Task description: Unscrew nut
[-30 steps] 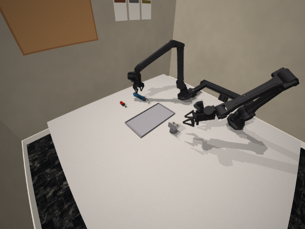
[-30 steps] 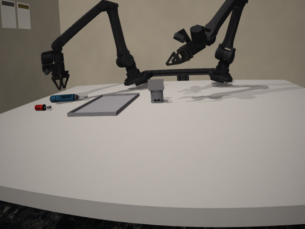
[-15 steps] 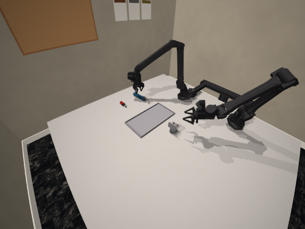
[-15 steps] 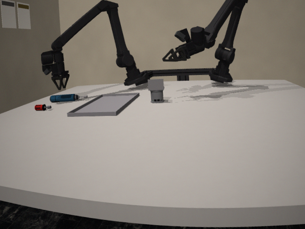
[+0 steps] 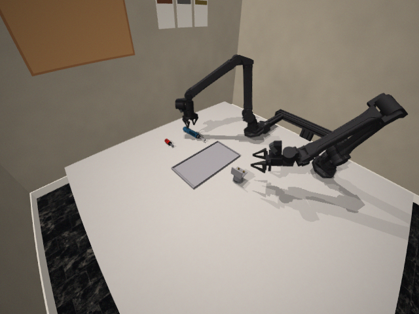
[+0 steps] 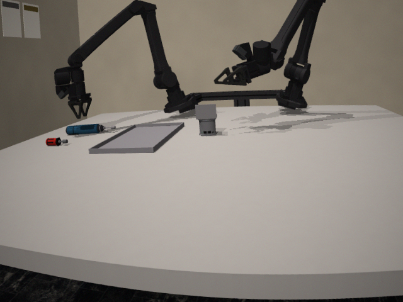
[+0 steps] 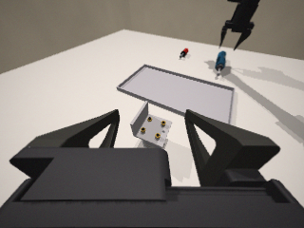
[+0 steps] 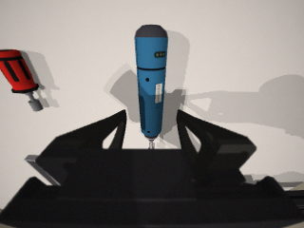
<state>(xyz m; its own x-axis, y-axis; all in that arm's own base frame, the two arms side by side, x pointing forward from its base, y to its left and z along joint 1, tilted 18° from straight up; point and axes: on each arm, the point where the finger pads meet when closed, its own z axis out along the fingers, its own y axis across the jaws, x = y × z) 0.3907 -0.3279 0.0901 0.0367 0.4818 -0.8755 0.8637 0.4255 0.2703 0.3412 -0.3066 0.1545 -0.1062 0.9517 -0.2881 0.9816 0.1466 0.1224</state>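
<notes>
My left hand is 3 cm short of the l-shaped bracket, 5 cm to the left of it and 11 cm above it. Also, from my left hand: short red-handled tool 12 cm ahead, 62 cm to the right, 17 cm below; joint module 2 cm ahead, 5 cm to the right, 15 cm below; grey tray 5 cm ahead, 29 cm to the right, 18 cm below.
</notes>
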